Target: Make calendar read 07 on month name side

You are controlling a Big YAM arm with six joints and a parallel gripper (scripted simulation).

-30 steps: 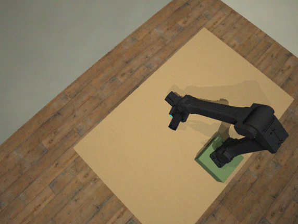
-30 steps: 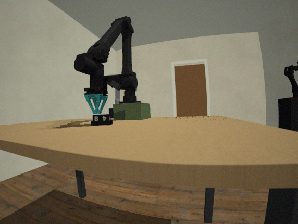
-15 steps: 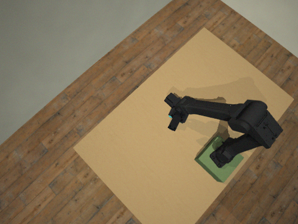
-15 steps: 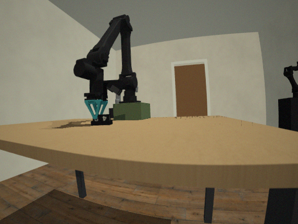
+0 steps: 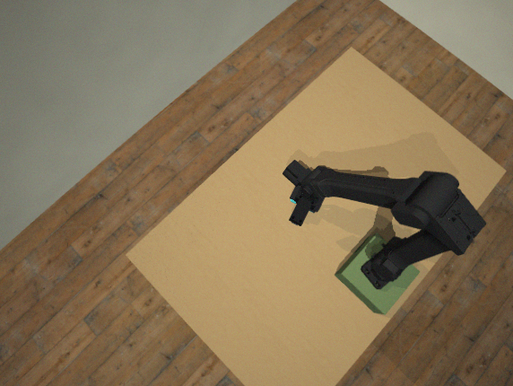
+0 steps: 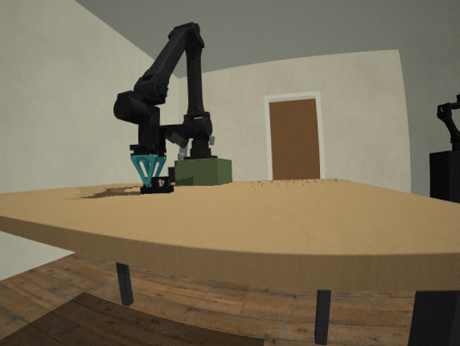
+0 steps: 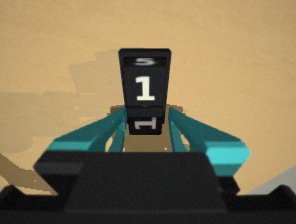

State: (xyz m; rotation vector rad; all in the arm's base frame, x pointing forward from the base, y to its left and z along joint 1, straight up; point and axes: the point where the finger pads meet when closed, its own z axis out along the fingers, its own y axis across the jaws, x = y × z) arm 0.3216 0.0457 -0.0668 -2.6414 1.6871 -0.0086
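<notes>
My gripper is now 10 mm above the digit cube. The rest, counted from my hand: black calendar tray: 20 mm to the left, 20 mm below, 10 mm behind.
</notes>
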